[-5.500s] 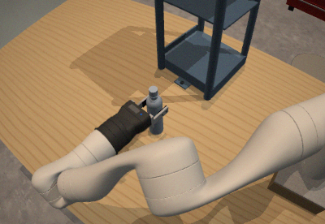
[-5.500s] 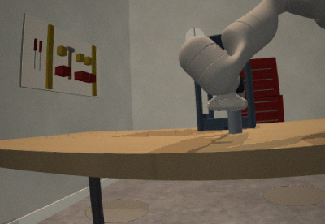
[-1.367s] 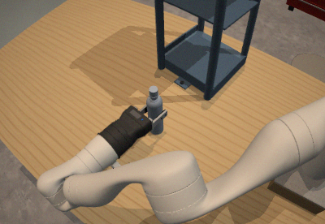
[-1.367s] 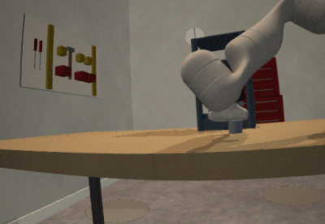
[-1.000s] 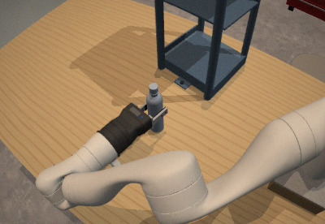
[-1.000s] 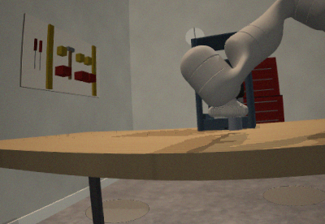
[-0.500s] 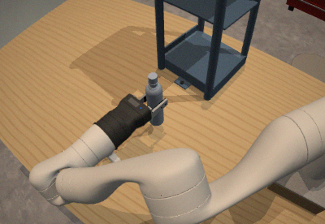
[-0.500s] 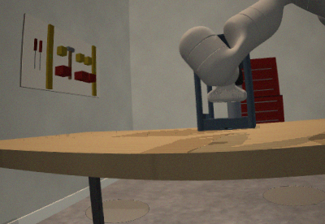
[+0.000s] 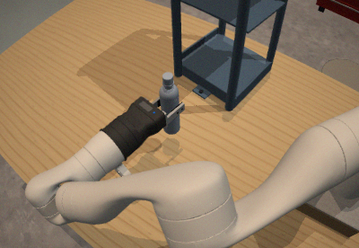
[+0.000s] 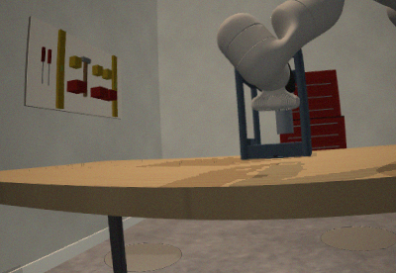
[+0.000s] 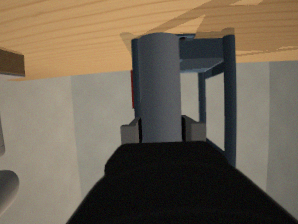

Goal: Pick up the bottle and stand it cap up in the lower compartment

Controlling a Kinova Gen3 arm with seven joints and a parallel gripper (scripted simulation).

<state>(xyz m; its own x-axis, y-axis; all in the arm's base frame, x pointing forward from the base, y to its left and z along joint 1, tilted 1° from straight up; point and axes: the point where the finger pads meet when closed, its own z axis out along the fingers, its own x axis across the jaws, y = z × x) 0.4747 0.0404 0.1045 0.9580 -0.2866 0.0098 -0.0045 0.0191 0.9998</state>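
My hand is 30 mm past the shelving unit, 310 mm to the left of it and 30 mm below it. The rest, counted from my hand: grey bottle: 30 mm above.
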